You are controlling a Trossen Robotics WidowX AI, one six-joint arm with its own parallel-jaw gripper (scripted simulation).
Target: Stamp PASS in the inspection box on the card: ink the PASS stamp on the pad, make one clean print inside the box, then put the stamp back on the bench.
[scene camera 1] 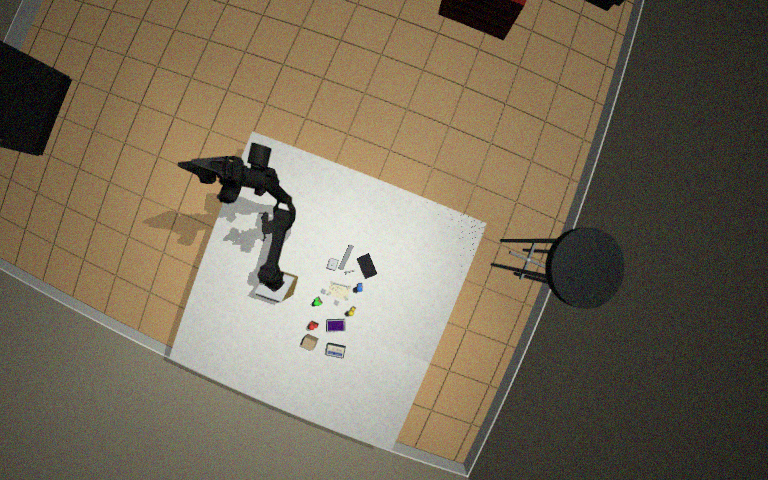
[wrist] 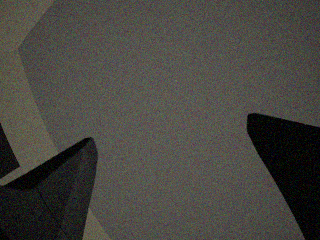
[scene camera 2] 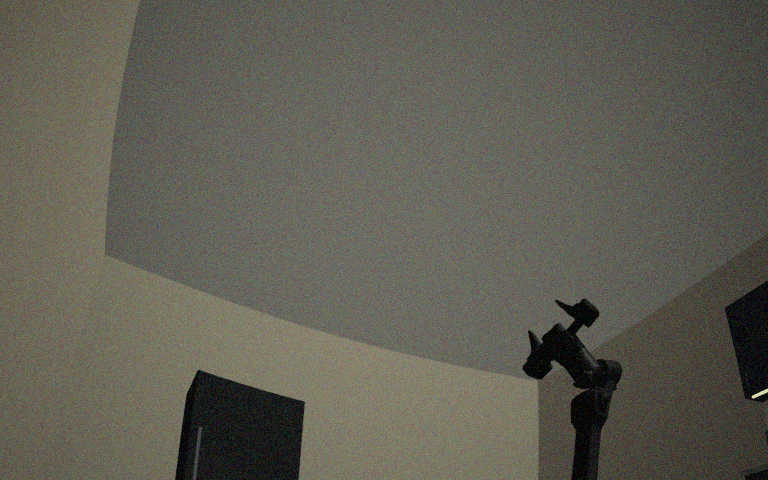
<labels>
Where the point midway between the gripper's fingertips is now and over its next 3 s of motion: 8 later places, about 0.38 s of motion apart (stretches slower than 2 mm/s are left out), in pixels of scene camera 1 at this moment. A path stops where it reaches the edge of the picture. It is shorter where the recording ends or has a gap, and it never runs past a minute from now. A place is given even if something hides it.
My gripper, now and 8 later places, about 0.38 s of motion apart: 184, 162; 177, 202; 188, 292; 238, 347; 286, 354; 312, 330; 314, 308; 314, 305; 315, 305
</labels>
